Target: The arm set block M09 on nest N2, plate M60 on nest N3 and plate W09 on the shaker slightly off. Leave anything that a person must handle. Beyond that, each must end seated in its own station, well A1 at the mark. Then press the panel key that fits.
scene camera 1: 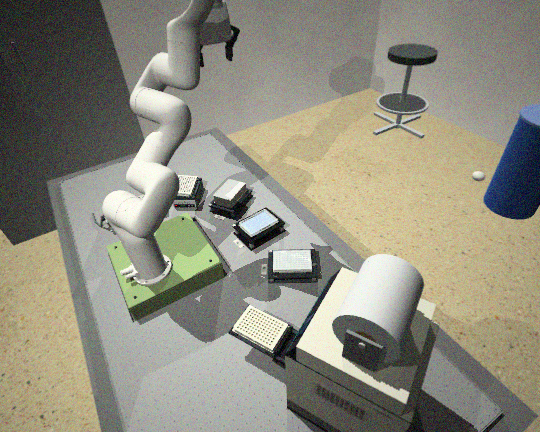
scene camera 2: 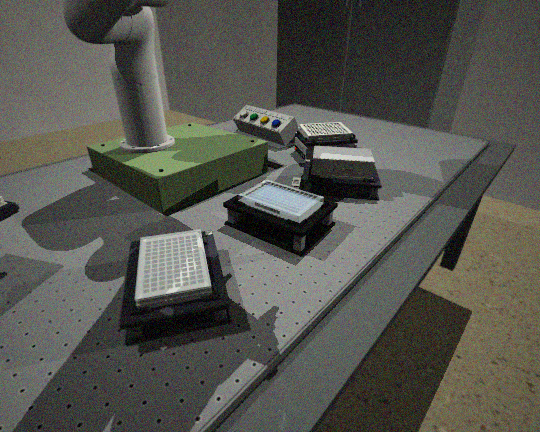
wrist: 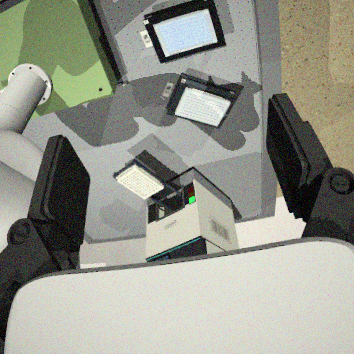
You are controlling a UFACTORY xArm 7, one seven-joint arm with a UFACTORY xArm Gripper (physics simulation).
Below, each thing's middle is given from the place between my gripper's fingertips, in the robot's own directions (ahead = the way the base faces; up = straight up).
Right now the blue-tinted plate [scene camera 2: 282, 201] is 540 mm below my hand, 160 mm to the right of it and 30 mm ahead of it. Round my hand: white cylinder [scene camera 1: 382, 301] (820 mm to the right, 200 mm below, 20 mm behind).
